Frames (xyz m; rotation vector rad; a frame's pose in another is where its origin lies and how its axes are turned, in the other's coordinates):
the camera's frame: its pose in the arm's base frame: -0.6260 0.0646 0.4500 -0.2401 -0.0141 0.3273
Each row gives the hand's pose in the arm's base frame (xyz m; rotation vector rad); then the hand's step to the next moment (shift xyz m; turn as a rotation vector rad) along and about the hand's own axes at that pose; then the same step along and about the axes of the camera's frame.
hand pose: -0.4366 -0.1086 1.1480 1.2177 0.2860 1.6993
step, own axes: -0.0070 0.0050 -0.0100 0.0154 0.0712 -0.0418
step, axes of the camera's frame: -0.0118 0.0004 -0.0059 -0.0748 0.0076 0.0375
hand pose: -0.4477 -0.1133 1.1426 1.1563 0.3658 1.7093
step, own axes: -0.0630 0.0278 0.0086 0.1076 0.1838 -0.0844
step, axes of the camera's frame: -0.0271 -0.0589 -0.0248 -0.1622 0.0505 0.1537
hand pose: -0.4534 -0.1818 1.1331 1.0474 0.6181 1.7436
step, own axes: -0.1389 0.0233 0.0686 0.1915 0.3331 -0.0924
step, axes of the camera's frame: 0.0212 -0.1512 -0.0350 -0.2467 0.0619 0.3025
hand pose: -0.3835 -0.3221 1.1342 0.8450 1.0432 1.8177
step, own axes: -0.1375 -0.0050 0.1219 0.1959 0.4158 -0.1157
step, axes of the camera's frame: 0.1250 -0.1348 -0.0003 -0.3039 0.0373 0.3618
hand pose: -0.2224 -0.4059 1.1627 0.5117 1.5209 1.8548
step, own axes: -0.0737 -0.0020 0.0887 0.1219 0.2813 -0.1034
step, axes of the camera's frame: 0.1080 -0.0329 0.0236 -0.2226 0.0063 0.2347
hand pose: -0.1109 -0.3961 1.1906 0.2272 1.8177 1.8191
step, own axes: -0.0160 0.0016 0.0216 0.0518 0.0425 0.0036
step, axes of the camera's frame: 0.0256 0.0010 0.0083 -0.0403 0.0389 0.0370
